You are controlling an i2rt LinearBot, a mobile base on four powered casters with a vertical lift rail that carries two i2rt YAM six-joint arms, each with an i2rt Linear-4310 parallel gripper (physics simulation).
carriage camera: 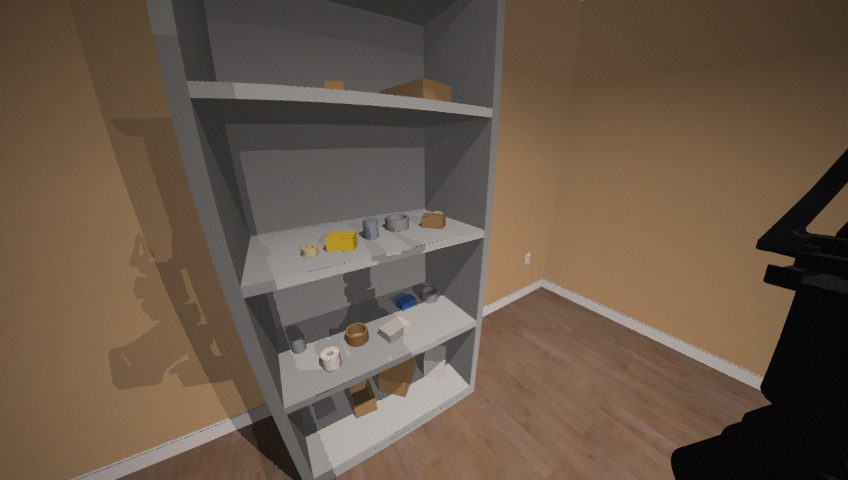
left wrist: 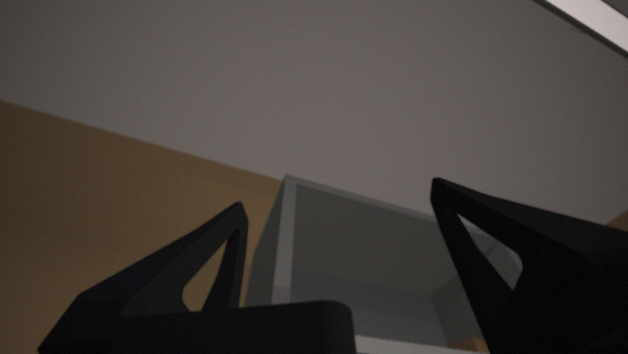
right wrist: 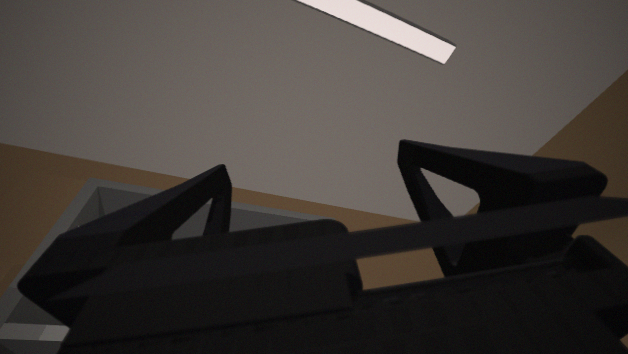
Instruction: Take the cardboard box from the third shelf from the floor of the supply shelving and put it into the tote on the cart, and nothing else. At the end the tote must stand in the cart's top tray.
In view: my left gripper [left wrist: 335,200], my right gripper [right wrist: 313,162] and a grey supply shelving [carriage camera: 275,161].
The grey supply shelving shows as well in the left wrist view [left wrist: 390,265].
